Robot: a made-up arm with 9 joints. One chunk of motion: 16 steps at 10 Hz.
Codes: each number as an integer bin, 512 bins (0 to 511) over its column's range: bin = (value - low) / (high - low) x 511, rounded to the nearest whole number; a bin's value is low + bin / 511 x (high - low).
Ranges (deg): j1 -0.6..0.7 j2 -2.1..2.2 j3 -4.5..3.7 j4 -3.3..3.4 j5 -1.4..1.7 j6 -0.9..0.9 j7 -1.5..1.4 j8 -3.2..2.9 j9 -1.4..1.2
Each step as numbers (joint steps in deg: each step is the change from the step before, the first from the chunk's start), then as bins.
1 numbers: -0.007 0.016 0.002 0.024 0.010 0.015 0.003 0.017 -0.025
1 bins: 233 251 281 254 232 260 265 269 270
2 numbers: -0.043 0.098 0.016 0.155 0.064 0.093 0.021 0.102 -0.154
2 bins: 219 261 281 264 241 282 268 277 245
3 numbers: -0.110 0.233 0.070 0.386 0.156 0.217 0.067 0.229 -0.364
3 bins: 193 277 285 281 256 317 276 287 204
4 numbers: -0.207 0.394 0.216 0.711 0.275 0.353 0.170 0.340 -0.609
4 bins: 154 296 294 306 276 356 294 297 155
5 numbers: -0.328 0.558 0.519 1.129 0.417 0.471 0.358 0.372 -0.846
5 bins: 107 316 313 338 300 389 327 299 109
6 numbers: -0.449 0.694 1.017 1.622 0.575 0.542 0.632 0.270 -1.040
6 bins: 59 332 344 375 326 409 376 291 71
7 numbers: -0.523 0.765 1.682 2.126 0.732 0.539 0.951 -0.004 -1.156
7 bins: 30 340 385 414 351 409 432 268 48
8 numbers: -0.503 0.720 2.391 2.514 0.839 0.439 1.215 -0.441 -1.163
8 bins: 38 335 429 443 369 380 478 231 47
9 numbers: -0.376 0.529 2.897 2.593 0.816 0.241 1.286 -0.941 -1.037
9 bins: 88 312 461 449 365 324 491 189 71
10 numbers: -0.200 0.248 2.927 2.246 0.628 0.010 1.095 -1.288 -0.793
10 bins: 157 279 463 423 334 258 457 160 119
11 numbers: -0.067 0.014 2.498 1.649 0.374 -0.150 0.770 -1.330 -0.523
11 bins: 210 251 436 377 292 213 400 157 172
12 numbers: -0.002 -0.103 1.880 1.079 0.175 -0.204 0.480 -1.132 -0.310
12 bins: 235 237 398 334 260 198 349 173 214
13 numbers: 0.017 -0.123 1.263 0.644 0.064 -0.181 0.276 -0.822 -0.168
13 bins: 243 235 359 301 241 204 313 199 242
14 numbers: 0.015 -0.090 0.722 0.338 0.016 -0.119 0.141 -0.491 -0.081
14 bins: 242 239 325 277 233 222 289 227 259
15 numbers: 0.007 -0.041 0.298 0.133 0.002 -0.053 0.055 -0.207 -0.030
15 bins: 239 245 299 262 231 240 274 251 269
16 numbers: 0.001 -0.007 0.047 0.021 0.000 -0.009 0.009 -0.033 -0.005
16 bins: 236 249 283 253 231 253 266 265 274
